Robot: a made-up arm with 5 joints.
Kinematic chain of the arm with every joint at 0, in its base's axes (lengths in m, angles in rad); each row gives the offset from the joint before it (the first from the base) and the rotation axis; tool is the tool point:
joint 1: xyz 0 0 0.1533 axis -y
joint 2: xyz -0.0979 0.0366 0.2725 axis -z
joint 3: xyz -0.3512 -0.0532 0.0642 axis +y
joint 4: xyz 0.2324 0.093 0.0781 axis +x
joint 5: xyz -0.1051 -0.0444 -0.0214 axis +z
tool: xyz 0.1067 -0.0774 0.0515
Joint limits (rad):
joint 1: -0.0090..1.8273
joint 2: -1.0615..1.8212
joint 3: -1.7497..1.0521
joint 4: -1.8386..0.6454
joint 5: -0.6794..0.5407
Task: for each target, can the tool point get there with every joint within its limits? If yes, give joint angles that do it. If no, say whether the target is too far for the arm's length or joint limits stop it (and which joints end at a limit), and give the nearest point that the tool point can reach.
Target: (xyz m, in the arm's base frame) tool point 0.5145 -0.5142 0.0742
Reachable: no: joint limits stop it (at a limit: joint 1, joint 3, joint 4) | nearest point -0.1147 -0.2046 -0.0274 | short by 0.709 m
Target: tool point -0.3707 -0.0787 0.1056
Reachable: yes | joints 1.3535 -0.5562 0.5788 -0.3710 -0.2206
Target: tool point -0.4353 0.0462 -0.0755
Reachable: yes | joints 1.5855 0.6456 0.0254 0.0005 0.1330
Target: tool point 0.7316 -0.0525 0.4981
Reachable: no: joint limits stop it (at a limit: joint 1, joint 2, joint 4, joint 5) | nearest point 0.0323 0.0722 0.5077 | short by 0.710 m
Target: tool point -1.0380 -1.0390 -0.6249
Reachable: no: too far | nearest point -0.5448 -0.4616 -0.2552 | short by 0.845 m
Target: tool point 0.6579 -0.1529 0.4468
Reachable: no: joint limits stop it (at a limit: joint 1, joint 2, joint 3, joint 4, joint 5) | nearest point 0.0321 0.0726 0.4661 | short by 0.666 m
